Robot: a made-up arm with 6 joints.
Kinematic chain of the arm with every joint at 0, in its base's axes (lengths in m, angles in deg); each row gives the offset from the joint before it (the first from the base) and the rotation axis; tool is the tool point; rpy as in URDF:
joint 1: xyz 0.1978 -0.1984 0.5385 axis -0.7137 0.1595 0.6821
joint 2: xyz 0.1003 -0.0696 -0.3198 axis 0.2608 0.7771 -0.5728
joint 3: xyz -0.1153 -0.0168 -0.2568 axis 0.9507 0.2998 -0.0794
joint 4: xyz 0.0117 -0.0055 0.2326 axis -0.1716 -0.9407 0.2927
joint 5: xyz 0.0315 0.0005 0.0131 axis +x
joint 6: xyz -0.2 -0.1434 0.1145 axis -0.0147 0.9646 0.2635
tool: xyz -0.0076 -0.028 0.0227 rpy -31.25 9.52 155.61
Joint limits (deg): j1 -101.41..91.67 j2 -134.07..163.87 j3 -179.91..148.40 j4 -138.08..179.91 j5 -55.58..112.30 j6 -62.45..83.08
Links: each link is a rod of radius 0.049 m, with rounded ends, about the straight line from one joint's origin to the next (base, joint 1, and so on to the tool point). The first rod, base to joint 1, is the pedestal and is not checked.
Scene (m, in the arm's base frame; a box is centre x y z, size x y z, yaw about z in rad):
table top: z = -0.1
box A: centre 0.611 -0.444 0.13 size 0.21 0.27 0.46 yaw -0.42
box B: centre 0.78 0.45 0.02 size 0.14 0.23 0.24 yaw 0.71
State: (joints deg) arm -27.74 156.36 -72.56 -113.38 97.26 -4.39
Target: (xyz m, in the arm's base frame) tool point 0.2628 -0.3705 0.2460
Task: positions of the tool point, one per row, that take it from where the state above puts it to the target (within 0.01 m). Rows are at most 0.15 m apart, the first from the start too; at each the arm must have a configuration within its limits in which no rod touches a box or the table.
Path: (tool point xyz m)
1: 0.7966 -0.1998 0.3367
2: 0.7138 -0.1681 0.4029
3: 0.6128 -0.1356 0.4613
4: 0.5006 -0.1212 0.5069
5: 0.4924 -0.1879 0.5219
6: 0.4685 -0.2652 0.5219
7: 0.4272 -0.3442 0.5013
8: 0.3703 -0.4144 0.4561
9: 0.3493 -0.4253 0.4271
10: 0.3282 -0.4301 0.3945
11: 0.3080 -0.4278 0.3590
12: 0.2894 -0.4175 0.3214
13: 0.2739 -0.3985 0.2832
14: 0.2628 -0.3705 0.2460

